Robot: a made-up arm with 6 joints. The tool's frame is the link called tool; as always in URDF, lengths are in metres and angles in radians. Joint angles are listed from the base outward. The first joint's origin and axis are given. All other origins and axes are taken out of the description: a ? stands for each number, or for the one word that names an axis. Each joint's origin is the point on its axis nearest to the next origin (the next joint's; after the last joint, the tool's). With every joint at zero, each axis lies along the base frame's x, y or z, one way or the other. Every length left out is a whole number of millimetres.
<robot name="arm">
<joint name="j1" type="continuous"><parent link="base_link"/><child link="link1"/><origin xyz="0 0 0.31" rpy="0 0 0"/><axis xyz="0 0 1"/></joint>
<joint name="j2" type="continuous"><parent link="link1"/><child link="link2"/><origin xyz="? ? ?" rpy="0 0 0"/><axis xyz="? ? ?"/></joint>
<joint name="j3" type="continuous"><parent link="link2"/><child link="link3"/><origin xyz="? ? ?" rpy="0 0 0"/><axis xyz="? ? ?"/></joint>
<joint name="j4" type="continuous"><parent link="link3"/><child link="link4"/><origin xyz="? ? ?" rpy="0 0 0"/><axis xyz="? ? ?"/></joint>
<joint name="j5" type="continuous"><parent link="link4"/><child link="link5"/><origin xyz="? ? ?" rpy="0 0 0"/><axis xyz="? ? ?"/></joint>
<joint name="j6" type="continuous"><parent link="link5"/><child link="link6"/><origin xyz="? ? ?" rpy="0 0 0"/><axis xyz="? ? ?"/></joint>
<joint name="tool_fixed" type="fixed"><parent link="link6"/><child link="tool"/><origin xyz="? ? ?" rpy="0 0 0"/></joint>
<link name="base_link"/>
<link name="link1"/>
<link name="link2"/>
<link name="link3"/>
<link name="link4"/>
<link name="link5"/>
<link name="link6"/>
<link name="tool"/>
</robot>
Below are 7 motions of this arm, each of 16 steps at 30 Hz.
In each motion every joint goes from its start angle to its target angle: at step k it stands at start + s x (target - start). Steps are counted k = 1, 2, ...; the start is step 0. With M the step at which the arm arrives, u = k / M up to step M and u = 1 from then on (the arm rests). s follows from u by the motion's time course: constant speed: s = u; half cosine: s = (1 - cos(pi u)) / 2; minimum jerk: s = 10 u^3 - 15 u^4 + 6 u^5.
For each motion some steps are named. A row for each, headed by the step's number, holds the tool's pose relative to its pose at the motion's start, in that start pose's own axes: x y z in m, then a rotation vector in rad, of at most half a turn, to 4 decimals.
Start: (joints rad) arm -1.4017 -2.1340 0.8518 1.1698 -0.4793 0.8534
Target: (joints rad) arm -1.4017 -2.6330 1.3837 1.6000 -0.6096 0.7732
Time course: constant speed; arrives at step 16
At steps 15, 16:
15: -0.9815 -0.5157 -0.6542 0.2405 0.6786 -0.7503
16: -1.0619 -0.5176 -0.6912 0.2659 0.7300 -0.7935

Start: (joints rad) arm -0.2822 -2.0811 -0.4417 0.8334 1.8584 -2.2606
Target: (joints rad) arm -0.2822 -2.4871 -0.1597 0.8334 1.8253 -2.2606
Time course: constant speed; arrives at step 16
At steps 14, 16:
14: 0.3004 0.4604 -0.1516 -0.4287 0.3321 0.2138
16: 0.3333 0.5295 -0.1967 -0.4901 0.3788 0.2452

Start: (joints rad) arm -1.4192 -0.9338 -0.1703 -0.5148 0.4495 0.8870
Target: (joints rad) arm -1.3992 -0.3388 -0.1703 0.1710 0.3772 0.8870
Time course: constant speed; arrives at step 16
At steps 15, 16:
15: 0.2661 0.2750 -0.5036 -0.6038 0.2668 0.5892
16: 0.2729 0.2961 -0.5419 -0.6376 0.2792 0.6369

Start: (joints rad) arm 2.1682 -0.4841 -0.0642 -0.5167 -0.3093 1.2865
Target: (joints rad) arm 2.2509 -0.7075 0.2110 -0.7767 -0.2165 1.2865
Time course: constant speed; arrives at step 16
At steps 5, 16:
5: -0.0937 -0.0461 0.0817 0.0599 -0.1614 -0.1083
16: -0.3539 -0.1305 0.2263 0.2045 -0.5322 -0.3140

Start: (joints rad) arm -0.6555 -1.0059 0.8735 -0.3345 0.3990 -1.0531
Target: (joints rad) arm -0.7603 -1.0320 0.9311 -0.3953 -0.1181 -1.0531
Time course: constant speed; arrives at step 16
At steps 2, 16:
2: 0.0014 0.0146 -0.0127 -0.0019 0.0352 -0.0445
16: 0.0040 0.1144 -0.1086 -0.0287 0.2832 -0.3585

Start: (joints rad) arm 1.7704 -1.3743 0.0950 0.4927 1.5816 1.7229
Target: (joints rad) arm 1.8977 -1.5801 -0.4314 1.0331 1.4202 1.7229
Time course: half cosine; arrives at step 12
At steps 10, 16:
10: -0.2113 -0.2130 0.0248 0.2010 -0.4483 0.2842
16: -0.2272 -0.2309 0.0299 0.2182 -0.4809 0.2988

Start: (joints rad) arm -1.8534 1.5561 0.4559 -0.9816 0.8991 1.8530
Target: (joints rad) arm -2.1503 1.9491 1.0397 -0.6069 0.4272 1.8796
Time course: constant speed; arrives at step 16
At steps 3, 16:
3: 0.0955 0.0277 -0.0475 -0.0085 -0.0370 0.0375
16: 0.4150 0.1404 -0.3467 -0.1081 -0.1549 0.1884

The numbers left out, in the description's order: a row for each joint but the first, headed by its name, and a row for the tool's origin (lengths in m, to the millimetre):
j2: xyz 0 0 0, axis 0 1 0
j3: xyz 0 0 1.071, axis 0 -1 0
j4: xyz 0.842 0 0, axis -1 0 0
j5: xyz 0 -0.148 0, axis 0 -1 0
j6: xyz 0 0 0, axis -1 0 0
tool: xyz 0 0 0

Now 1 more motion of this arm.
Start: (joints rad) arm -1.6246 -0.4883 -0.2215 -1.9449 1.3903 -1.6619
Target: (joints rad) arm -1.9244 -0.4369 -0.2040 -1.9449 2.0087 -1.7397
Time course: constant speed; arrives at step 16
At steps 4, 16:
4: 0.0293 -0.0105 -0.0043 0.0359 0.0439 0.2218
16: 0.1245 -0.0276 -0.0253 0.1588 0.1822 0.8851

